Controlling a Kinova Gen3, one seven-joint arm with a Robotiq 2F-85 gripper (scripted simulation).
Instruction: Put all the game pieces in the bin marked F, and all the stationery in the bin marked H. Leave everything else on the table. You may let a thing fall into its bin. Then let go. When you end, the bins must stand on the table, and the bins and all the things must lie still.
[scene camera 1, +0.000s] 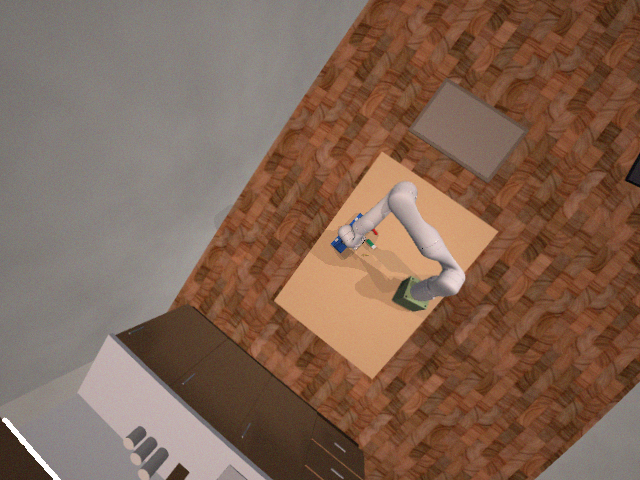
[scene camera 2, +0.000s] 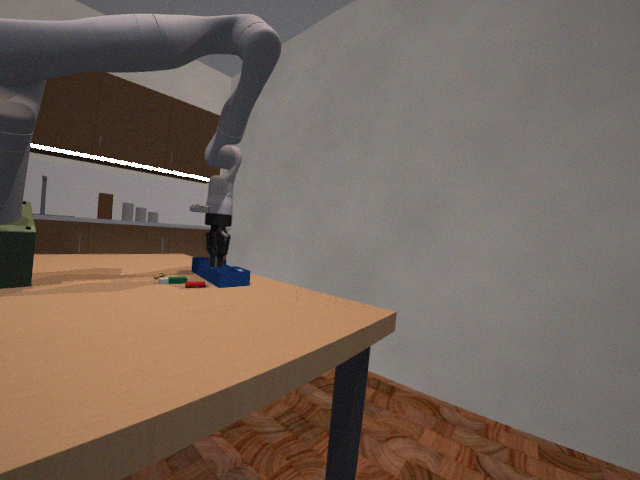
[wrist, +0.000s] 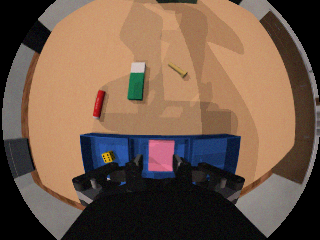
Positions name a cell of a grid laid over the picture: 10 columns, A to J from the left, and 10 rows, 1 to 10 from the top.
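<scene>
My gripper (wrist: E7), 17 cm from the lens. Pink flat piece (wrist: F7), also 17 cm from the lens.
</scene>
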